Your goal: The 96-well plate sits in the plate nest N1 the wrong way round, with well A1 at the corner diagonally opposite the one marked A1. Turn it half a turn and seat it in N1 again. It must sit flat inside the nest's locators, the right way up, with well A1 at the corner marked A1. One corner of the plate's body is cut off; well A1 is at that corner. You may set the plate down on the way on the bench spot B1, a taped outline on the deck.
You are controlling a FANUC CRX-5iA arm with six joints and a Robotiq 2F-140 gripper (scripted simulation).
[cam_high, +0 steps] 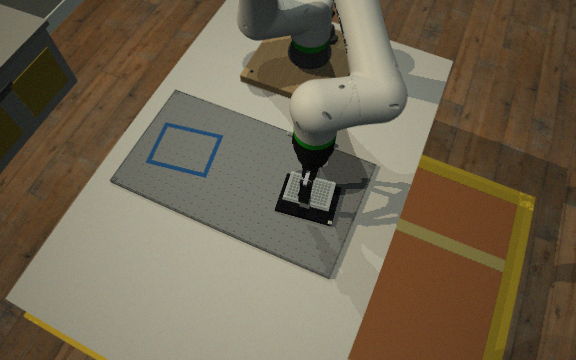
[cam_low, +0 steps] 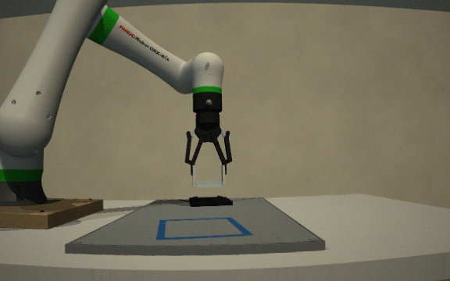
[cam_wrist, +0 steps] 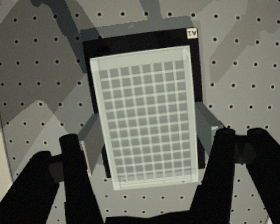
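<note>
The A1 mark is 3 cm ahead of my hand, 9 cm to the left of it and 7 cm below it. From my hand the other things lie so: 96-well plate (2 cm below).
</note>
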